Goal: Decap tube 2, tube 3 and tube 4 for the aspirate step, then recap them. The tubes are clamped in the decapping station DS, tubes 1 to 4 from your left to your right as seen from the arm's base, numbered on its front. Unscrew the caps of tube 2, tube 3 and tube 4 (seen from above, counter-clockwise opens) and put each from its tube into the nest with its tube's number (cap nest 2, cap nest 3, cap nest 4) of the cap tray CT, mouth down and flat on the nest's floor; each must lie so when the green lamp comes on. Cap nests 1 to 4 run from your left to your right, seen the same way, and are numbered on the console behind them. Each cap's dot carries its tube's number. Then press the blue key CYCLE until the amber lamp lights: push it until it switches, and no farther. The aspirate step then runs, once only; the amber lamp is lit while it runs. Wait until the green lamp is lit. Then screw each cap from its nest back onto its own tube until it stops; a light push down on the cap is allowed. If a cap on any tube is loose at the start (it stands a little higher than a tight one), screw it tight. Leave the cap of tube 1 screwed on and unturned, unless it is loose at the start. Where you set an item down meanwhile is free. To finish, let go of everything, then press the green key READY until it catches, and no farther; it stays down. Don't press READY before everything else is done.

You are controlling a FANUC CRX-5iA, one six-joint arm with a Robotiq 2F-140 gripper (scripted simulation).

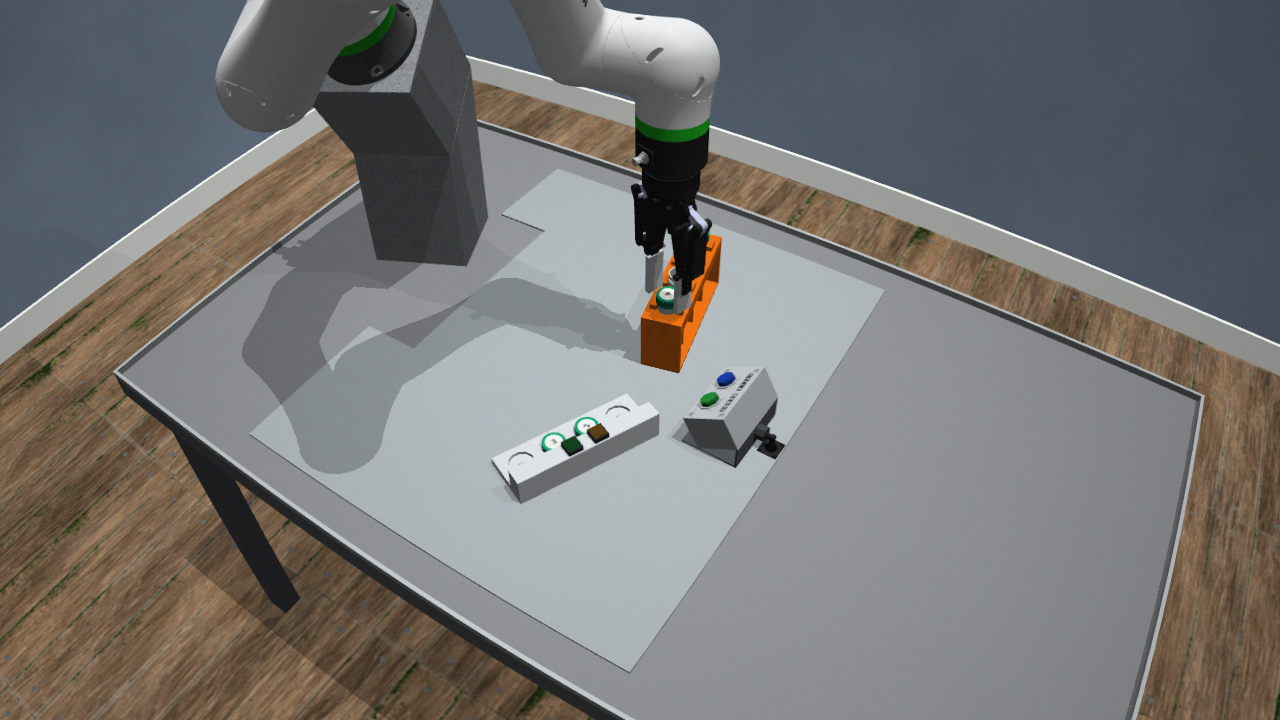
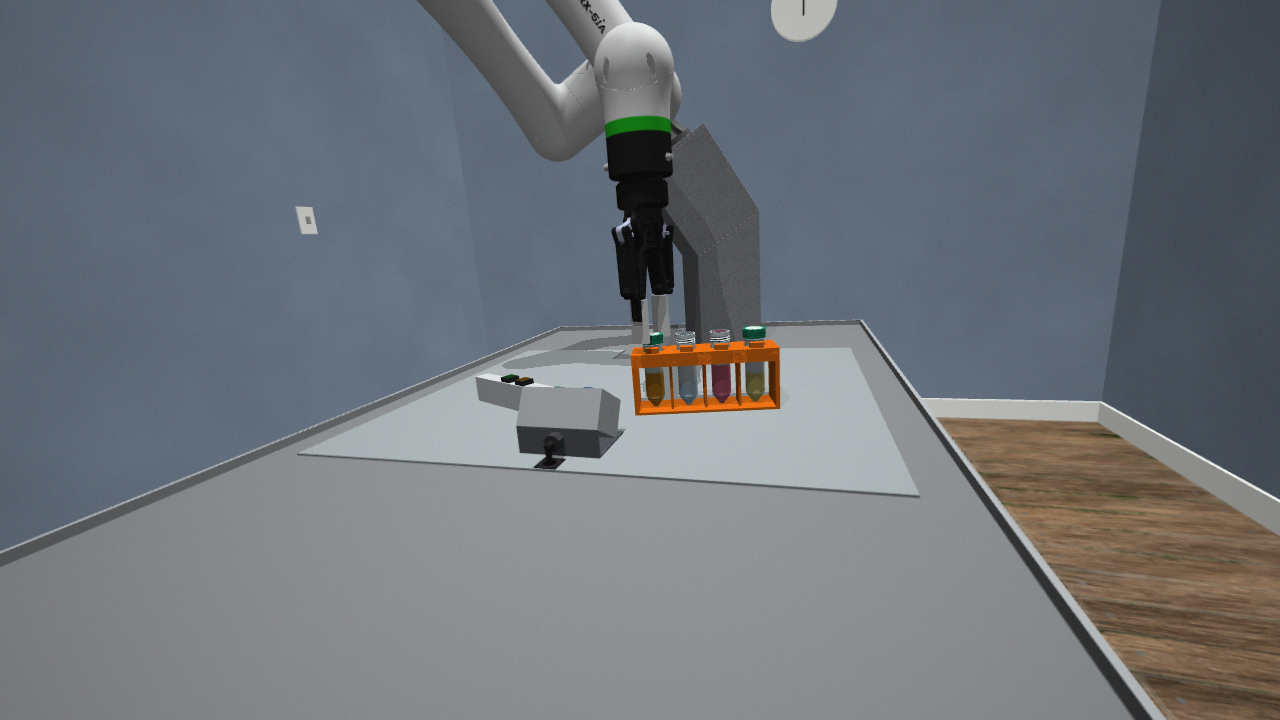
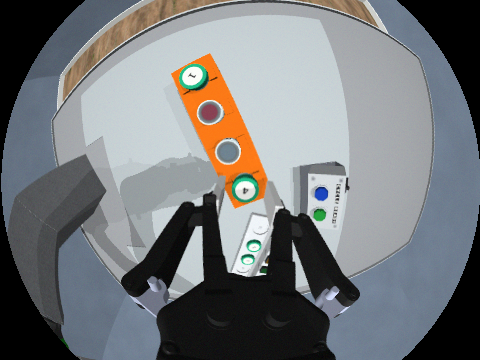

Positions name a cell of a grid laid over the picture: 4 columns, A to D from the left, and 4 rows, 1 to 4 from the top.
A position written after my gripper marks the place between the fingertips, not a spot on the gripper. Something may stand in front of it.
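I can see my gripper (image 2: C2), which also appears at (image 1: C2) and at (image 3: C3). There is a grey key box too (image 2: B3), and the box appears again at (image 1: C3).
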